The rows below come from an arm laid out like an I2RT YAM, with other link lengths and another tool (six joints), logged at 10 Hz.
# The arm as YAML. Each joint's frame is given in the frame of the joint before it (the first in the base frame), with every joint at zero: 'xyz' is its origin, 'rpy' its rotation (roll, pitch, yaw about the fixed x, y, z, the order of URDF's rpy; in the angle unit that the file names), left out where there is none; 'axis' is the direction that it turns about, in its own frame. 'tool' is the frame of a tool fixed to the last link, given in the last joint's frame.
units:
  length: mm
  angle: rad
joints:
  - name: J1
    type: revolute
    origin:
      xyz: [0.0, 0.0, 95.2]
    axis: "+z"
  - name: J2
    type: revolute
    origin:
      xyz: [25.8, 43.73, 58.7]
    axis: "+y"
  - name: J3
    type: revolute
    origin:
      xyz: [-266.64, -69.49, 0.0]
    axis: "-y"
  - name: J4
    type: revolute
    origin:
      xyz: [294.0, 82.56, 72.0]
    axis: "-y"
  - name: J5
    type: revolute
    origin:
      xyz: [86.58, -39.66, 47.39]
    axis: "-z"
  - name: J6
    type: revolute
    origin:
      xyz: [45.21, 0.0, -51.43]
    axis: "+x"
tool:
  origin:
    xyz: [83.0, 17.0, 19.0]
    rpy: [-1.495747, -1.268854, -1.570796]
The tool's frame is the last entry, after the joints.
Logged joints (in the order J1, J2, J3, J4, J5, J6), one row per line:
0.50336, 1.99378, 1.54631, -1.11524, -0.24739, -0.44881
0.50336, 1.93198, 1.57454, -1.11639, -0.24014, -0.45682
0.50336, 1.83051, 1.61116, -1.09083, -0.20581, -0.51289
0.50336, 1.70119, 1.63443, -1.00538, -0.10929, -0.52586
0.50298, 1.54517, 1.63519, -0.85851, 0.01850, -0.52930
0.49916, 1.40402, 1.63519, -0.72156, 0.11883, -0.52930
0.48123, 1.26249, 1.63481, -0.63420, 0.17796, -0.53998
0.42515, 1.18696, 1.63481, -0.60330, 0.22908, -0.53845
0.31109, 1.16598, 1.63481, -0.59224, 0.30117, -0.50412
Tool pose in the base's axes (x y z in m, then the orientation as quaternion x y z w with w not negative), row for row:
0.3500, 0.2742, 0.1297, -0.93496, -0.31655, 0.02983, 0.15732
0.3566, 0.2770, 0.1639, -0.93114, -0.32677, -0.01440, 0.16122
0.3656, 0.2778, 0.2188, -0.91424, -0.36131, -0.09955, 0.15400
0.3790, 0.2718, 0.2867, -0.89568, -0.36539, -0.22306, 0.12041
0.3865, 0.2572, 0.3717, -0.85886, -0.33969, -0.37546, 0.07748
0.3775, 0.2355, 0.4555, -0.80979, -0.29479, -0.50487, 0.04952
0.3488, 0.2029, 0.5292, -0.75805, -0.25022, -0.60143, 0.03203
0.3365, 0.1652, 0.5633, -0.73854, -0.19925, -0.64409, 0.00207
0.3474, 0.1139, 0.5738, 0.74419, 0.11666, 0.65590, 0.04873
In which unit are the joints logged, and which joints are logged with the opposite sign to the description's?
The joints are logged in radians. Opposite sign: none.
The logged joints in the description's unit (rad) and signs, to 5 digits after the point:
0.50336, 1.99378, 1.54631, -1.11524, -0.24739, -0.44881
0.50336, 1.93198, 1.57454, -1.11639, -0.24014, -0.45682
0.50336, 1.83051, 1.61116, -1.09083, -0.20581, -0.51289
0.50336, 1.70119, 1.63443, -1.00538, -0.10929, -0.52586
0.50298, 1.54517, 1.63519, -0.85851, 0.01850, -0.52930
0.49916, 1.40402, 1.63519, -0.72156, 0.11883, -0.52930
0.48123, 1.26249, 1.63481, -0.63420, 0.17796, -0.53998
0.42515, 1.18696, 1.63481, -0.60330, 0.22908, -0.53845
0.31109, 1.16598, 1.63481, -0.59224, 0.30117, -0.50412

